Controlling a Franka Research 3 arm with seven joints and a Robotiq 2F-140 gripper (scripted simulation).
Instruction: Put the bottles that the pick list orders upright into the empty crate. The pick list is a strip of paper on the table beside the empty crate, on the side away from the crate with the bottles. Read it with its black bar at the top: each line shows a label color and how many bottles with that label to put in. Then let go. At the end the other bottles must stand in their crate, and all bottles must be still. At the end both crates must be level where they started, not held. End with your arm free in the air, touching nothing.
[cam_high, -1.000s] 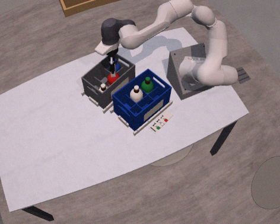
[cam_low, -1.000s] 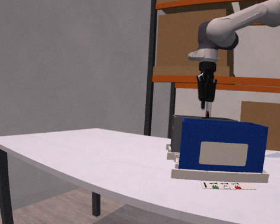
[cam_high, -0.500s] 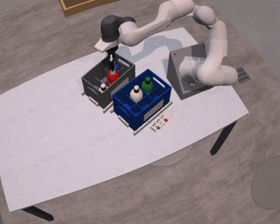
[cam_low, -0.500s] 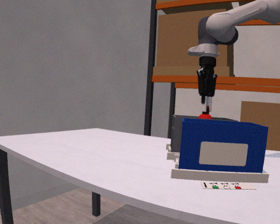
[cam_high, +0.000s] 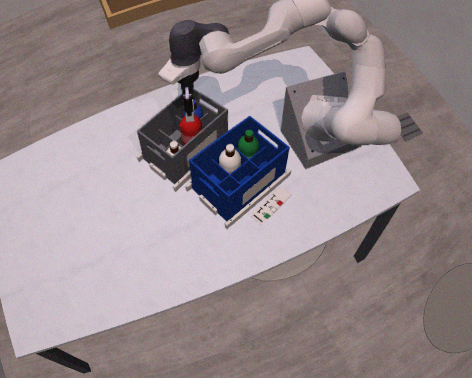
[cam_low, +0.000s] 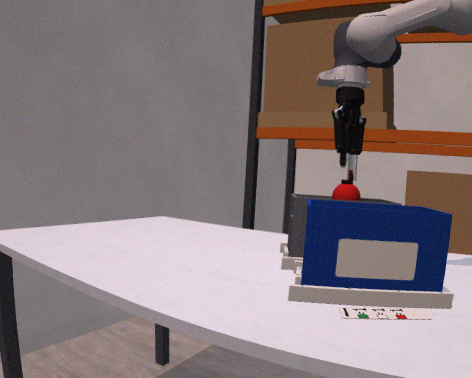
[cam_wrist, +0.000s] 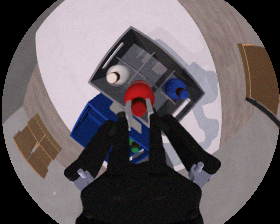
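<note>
Now: hand 80 mm above the red bottle. Also, from my hand: green bottle 180 mm behind, 90 mm to the left, 170 mm below; blue bottle 40 mm behind, 120 mm to the right, 170 mm below; grey crate 20 mm ahead, 40 mm to the right, 170 mm below.
</note>
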